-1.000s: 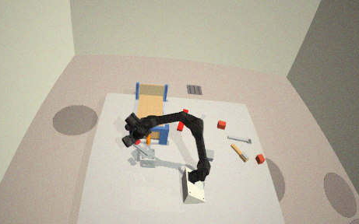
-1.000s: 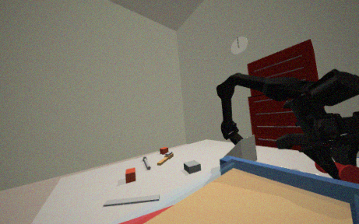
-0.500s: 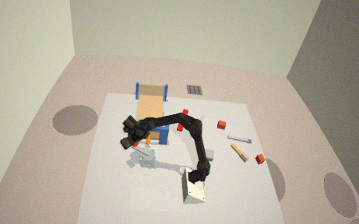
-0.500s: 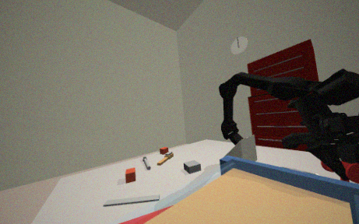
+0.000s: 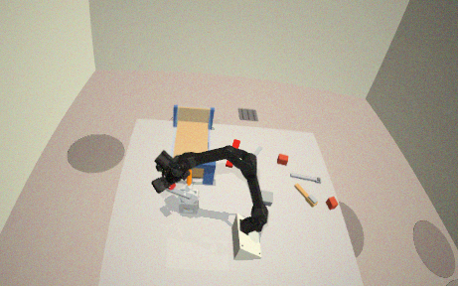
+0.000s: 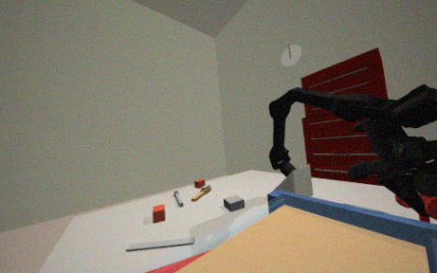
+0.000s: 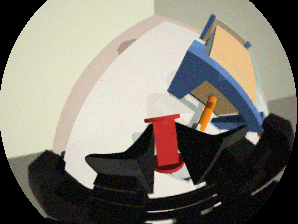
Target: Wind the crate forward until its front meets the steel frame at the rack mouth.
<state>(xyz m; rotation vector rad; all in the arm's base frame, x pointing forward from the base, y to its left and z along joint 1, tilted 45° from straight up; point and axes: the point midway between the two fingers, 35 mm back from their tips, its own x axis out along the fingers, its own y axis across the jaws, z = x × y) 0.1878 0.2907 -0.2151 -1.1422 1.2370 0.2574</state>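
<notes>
My gripper tip is now 2 cm past the winch handle, 5 cm to the left of it and 3 cm above it. From my gripper tip the other things lie so: red knob (1 cm behind, 1 cm to the right); then blue frame (12 cm ahead, 10 cm to the right, 3 cm below); then grey winch (5 cm behind, 12 cm to the right, 10 cm below).
</notes>
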